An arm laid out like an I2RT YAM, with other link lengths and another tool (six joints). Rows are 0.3 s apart.
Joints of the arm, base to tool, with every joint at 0 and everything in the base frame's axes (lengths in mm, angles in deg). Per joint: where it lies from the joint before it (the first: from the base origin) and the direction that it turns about. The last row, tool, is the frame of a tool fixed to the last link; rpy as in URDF.
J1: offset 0.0 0.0 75.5 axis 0 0 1
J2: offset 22.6 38.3 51.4 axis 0 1 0
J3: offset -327.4 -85.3 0.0 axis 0 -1 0
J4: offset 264.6 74.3 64.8 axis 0 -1 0
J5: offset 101.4 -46.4 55.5 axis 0 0 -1
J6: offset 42.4 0.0 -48.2 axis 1 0 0
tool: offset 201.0 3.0 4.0 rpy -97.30 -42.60 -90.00
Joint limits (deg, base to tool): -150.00..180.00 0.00..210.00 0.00..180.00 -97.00..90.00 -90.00..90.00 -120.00..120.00
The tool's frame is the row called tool.
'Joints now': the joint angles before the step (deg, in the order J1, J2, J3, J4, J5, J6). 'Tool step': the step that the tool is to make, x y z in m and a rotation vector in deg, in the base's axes. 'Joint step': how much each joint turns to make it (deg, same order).
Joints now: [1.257 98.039 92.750 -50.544 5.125 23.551]
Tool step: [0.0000 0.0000 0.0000 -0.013 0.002 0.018]
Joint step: [0.000 0.000 0.001 -0.001 0.001 -0.022]
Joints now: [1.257 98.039 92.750 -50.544 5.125 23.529]
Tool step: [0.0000 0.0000 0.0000 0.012 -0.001 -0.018]
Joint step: [0.000 0.001 0.001 -0.001 0.000 0.022]
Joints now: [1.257 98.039 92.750 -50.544 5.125 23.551]
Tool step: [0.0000 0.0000 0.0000 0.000 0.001 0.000]
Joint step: [0.000 0.001 0.002 -0.002 0.000 0.000]
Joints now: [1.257 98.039 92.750 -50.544 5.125 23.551]
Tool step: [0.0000 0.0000 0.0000 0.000 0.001 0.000]
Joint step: [0.000 0.001 0.002 -0.002 0.000 0.000]
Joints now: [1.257 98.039 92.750 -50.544 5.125 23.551]
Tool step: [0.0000 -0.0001 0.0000 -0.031 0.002 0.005]
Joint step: [-0.001 0.001 0.000 0.000 0.022 -0.022]
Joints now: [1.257 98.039 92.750 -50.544 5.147 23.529]
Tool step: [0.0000 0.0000 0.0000 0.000 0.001 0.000]
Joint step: [0.000 0.001 0.002 -0.002 0.000 0.000]
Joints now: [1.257 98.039 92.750 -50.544 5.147 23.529]
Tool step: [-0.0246 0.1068 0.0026 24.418 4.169 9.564]
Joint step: [0.015 0.025 0.006 -2.956 -25.795 5.196]
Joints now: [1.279 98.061 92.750 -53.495 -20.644 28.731]
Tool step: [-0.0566 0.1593 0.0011 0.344 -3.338 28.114]
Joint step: [15.869 0.567 -0.186 -0.602 -6.075 -11.626]
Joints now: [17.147 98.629 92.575 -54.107 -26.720 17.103]
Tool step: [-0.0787 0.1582 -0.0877 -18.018 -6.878 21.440]
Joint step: [27.490 8.761 -0.069 4.349 19.428 -3.765]
